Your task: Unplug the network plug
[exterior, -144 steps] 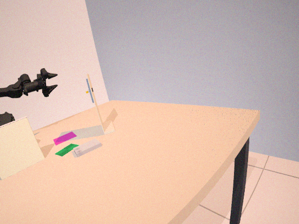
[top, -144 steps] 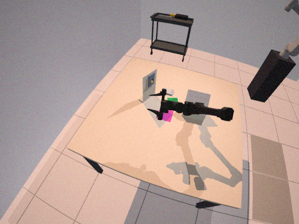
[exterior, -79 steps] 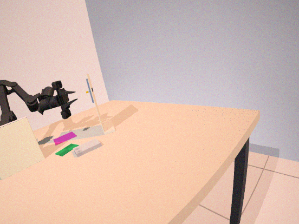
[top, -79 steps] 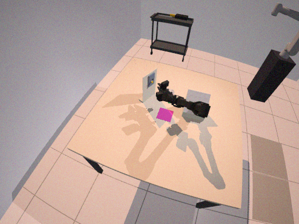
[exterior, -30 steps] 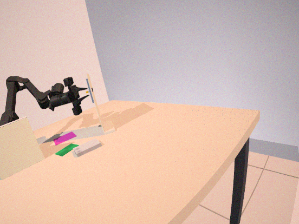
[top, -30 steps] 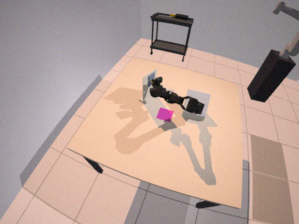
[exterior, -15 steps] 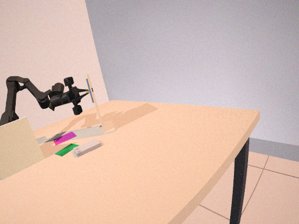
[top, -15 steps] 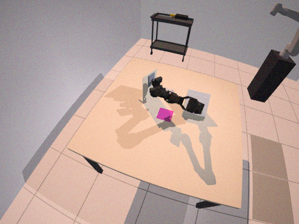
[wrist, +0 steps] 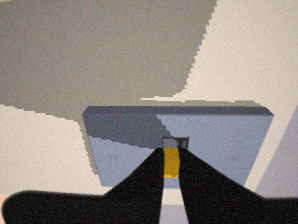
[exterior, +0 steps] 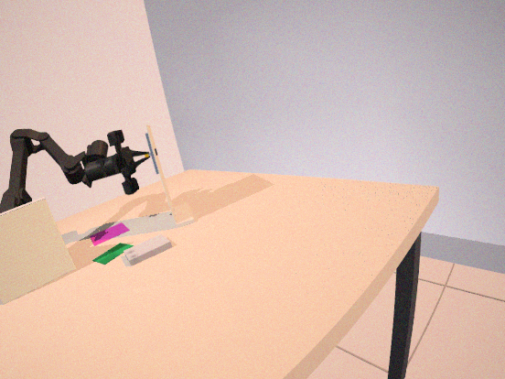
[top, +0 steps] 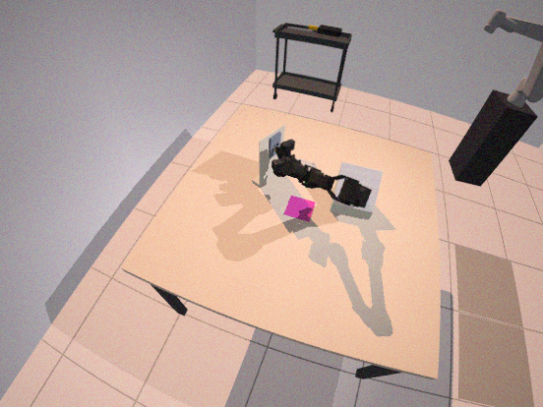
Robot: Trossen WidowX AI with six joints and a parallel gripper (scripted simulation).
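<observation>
Right now my gripper tip is 16 cm past the magenta marked square, 15 cm to the right of it and 20 cm above it. Round my gripper tip: pale grey block 14 cm behind, 13 cm to the right, 20 cm below; network plug right at my gripper tip; upright panel 2 cm ahead, 2 cm to the right, 8 cm below.
</observation>
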